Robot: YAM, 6 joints.
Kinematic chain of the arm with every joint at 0, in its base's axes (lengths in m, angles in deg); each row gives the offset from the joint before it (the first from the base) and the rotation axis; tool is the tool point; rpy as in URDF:
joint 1: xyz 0 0 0.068 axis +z
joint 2: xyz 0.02 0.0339 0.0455 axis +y
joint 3: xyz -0.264 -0.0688 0 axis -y
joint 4: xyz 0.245 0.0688 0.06 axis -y
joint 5: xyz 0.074 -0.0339 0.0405 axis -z
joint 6: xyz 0.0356 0 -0.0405 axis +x
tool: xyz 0 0 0 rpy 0 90 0
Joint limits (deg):
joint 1: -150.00..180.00
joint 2: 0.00..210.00
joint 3: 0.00..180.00
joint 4: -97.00..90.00
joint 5: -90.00..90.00
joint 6: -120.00..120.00
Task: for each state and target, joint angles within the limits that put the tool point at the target. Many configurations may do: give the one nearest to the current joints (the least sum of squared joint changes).
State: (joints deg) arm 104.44 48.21 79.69 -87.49 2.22 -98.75
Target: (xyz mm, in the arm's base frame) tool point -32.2 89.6 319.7
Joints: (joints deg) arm 109.84 49.27 62.24 -91.29 0.19 -98.75
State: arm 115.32 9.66 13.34 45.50 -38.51 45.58
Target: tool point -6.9 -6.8 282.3
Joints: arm 138.31 0.00 0.13 90.00 -15.76 45.58
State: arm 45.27 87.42 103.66 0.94 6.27 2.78
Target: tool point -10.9 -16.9 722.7
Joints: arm 45.96 71.46 140.98 12.76 6.31 2.78
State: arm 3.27 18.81 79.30 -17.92 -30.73 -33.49
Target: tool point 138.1 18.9 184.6
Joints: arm 0.91 39.76 21.75 -30.55 -27.98 -33.49
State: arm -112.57 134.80 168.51 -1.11 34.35 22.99
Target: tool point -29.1 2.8 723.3
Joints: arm -118.87 95.59 180.00 4.55 48.92 22.99
